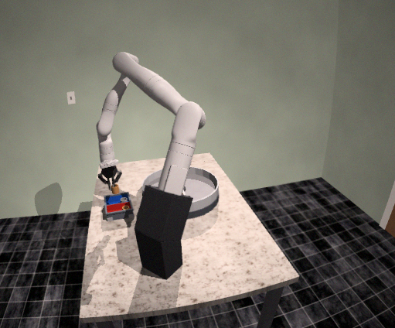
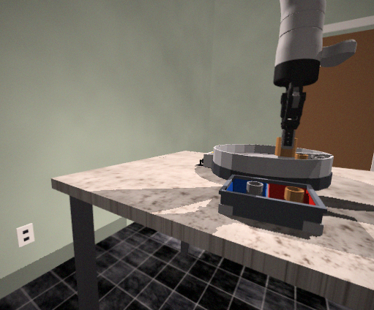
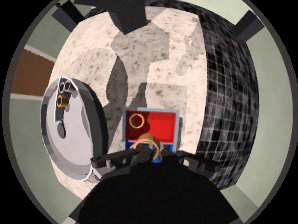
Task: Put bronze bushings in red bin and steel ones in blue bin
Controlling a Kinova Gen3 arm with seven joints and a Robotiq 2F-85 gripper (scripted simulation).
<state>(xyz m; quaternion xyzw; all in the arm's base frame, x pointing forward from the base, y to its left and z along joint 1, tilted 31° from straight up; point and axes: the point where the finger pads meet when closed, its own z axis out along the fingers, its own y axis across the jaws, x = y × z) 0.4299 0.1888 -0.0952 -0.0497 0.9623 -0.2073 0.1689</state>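
Right now the bin tray is 30 mm ahead of my hand, 20 mm to the right of it and 140 mm below it. The rest, counted from my hand: turntable (40 mm ahead, 370 mm to the right, 110 mm below).
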